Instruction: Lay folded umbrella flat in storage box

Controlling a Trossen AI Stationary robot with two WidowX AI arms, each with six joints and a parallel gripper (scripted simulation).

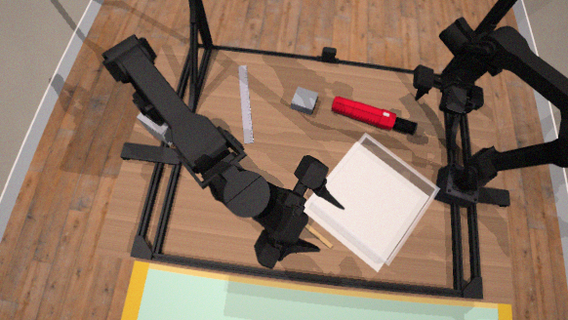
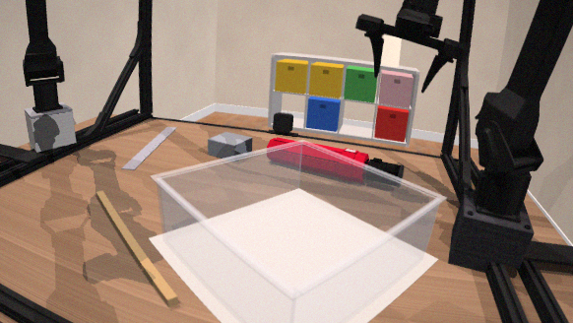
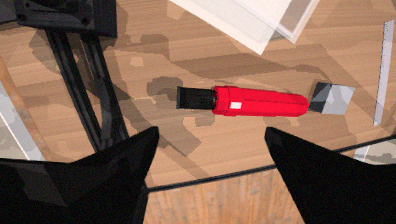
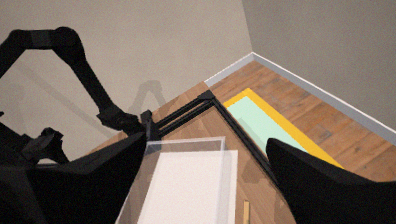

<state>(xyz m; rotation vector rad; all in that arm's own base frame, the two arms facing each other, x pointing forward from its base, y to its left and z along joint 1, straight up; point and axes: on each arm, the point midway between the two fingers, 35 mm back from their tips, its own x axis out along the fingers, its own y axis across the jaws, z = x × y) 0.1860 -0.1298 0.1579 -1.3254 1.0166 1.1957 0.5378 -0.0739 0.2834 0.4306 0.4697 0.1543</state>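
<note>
My left gripper is now 3 cm past the folded umbrella, 11 cm to the left of it and 21 cm above it. The rest, counted from my left hand: wooden stick: 33 cm ahead, 31 cm to the right, 23 cm below; then grey block: 4 cm behind, 34 cm to the right, 22 cm below; then storage box: 25 cm ahead, 9 cm to the right, 19 cm below.
</note>
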